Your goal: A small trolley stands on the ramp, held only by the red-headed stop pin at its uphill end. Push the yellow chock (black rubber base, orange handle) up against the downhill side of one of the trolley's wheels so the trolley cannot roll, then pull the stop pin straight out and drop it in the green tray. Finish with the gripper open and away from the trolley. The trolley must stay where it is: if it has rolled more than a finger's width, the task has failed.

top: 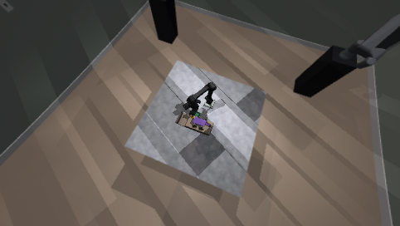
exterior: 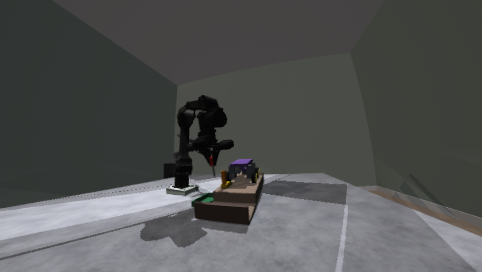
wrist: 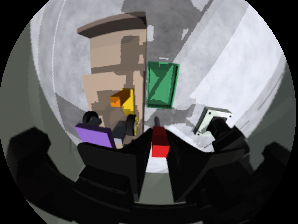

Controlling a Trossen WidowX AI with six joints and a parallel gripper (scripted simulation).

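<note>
Right now my gripper tip is 1 cm past the green tray, 2 cm to the left of it and 15 cm above it. Round my gripper tip: red-headed stop pin (right at my gripper tip); then yellow chock (6 cm ahead, 1 cm to the right, 6 cm below); then purple trolley (11 cm ahead, 8 cm to the left, 3 cm below).
</note>
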